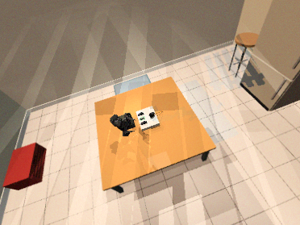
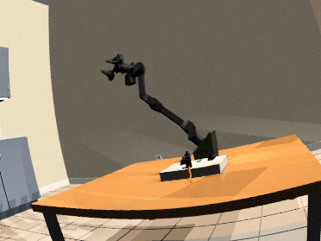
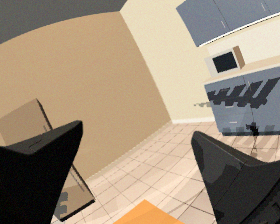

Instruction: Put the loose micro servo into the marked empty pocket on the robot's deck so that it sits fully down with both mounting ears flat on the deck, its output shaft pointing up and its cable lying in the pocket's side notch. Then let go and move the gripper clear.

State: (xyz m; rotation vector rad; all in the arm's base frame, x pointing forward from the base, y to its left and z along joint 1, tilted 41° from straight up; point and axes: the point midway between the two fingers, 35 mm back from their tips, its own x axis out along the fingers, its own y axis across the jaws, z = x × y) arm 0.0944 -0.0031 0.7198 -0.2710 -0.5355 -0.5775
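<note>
Now: gripper tip 240 mm short of the white deck, 460 mm to the right of it and 660 mm above it.
</note>
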